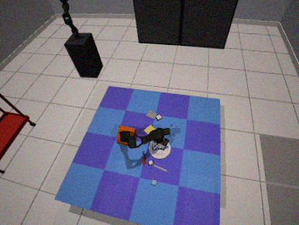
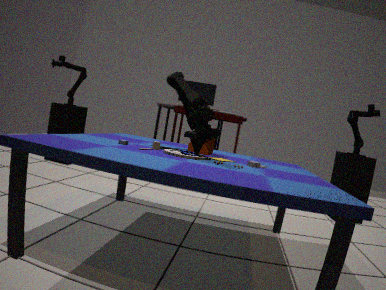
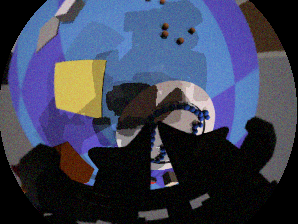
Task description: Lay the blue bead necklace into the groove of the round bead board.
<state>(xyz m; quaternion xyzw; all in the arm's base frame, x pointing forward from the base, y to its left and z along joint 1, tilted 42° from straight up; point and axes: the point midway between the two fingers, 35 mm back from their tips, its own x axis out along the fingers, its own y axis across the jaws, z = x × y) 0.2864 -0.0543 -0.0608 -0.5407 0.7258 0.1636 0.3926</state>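
My gripper tip is now 5 cm to the left of the round white bead board, 2 cm short of it and 1 cm above it. Round my gripper tip: red-handled tool 17 cm to the right, 11 cm behind, 1 cm below; then yellow card 12 cm to the left, 9 cm behind, 1 cm below; then thin pale stick 23 cm to the right, 5 cm ahead, 1 cm below.
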